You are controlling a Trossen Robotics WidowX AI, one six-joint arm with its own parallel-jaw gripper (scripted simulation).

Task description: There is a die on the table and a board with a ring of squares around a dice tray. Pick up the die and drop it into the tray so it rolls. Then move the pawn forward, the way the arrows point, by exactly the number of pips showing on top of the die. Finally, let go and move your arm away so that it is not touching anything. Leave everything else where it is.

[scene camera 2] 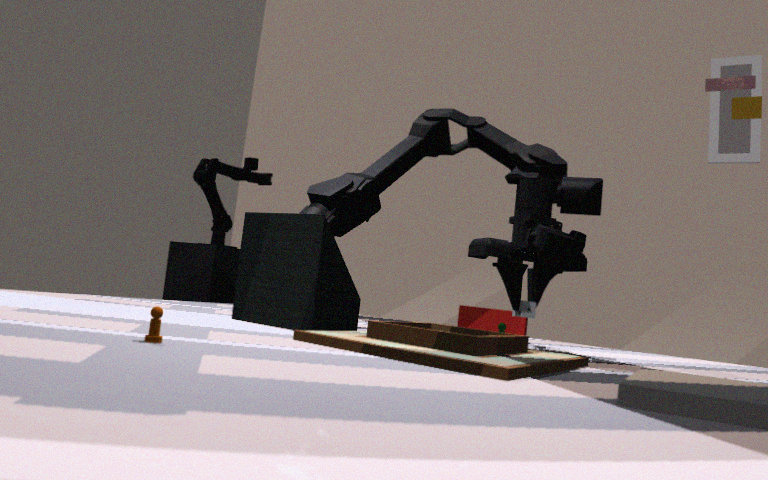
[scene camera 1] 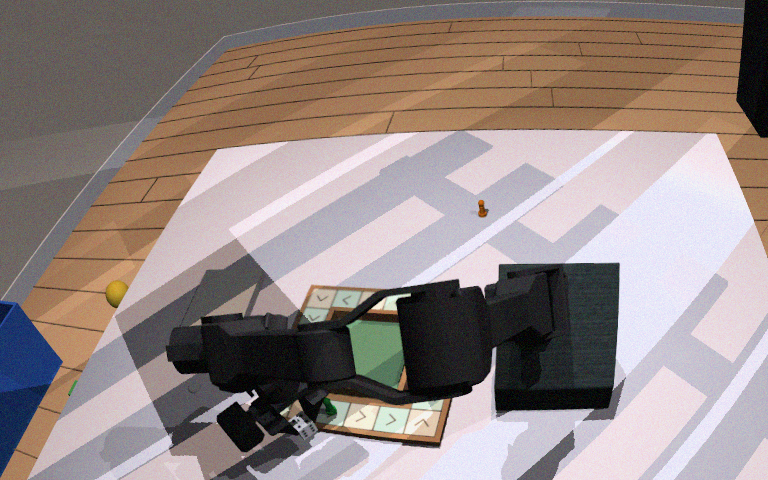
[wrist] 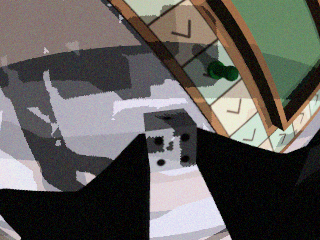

Labels:
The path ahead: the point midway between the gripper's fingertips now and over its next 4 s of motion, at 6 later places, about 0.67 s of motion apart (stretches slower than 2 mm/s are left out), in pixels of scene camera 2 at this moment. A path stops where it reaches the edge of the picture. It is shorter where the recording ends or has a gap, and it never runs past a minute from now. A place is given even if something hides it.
The gripper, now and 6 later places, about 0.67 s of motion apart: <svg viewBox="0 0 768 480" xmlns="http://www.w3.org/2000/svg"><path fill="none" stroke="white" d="M523 311L524 270L474 281L444 291L440 281L456 266L454 254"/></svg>

